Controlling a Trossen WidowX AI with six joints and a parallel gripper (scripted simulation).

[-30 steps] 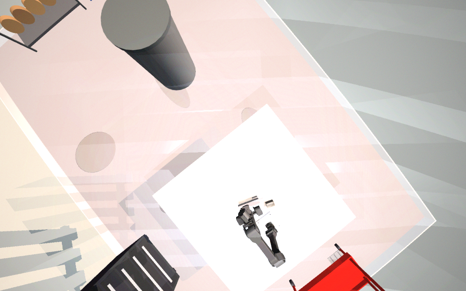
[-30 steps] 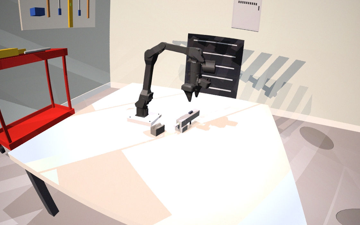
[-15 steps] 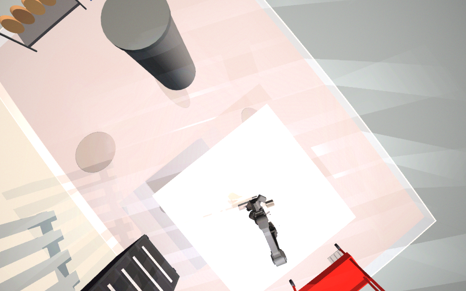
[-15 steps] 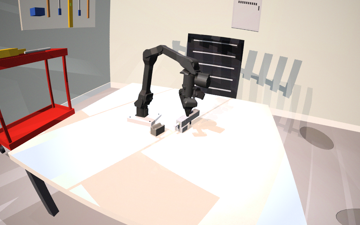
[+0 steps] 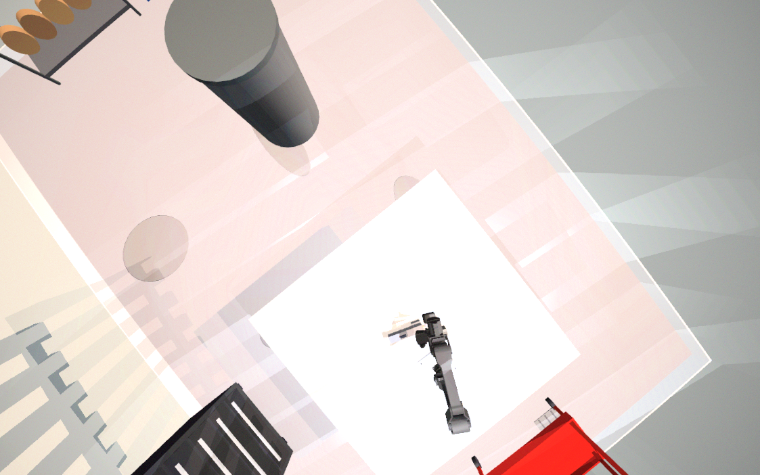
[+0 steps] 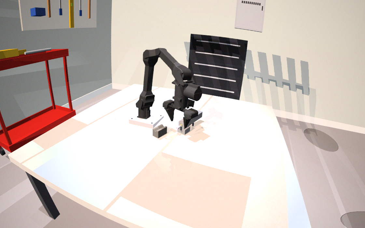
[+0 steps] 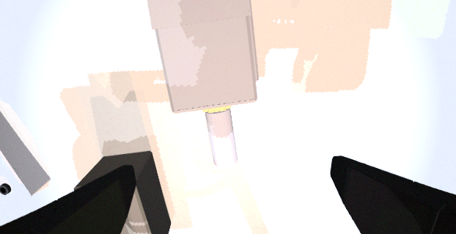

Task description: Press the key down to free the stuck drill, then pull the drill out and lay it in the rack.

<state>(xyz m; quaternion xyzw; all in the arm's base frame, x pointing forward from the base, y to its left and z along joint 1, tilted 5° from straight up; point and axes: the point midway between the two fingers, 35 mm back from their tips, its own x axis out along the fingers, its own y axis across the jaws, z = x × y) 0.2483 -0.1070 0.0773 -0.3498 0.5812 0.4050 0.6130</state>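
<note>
Right now my gripper tip is 1 cm short of the yellow drill, 6 cm to the right of it and 2 cm above it. Also, from my gripper tip: grey grooved rack (9 cm behind, 2 cm to the right, 5 cm below); light grey fixture bar (3 cm ahead, 11 cm to the left, 2 cm below); dark blue key (4 cm ahead, 13 cm to the left, 2 cm below).
</note>
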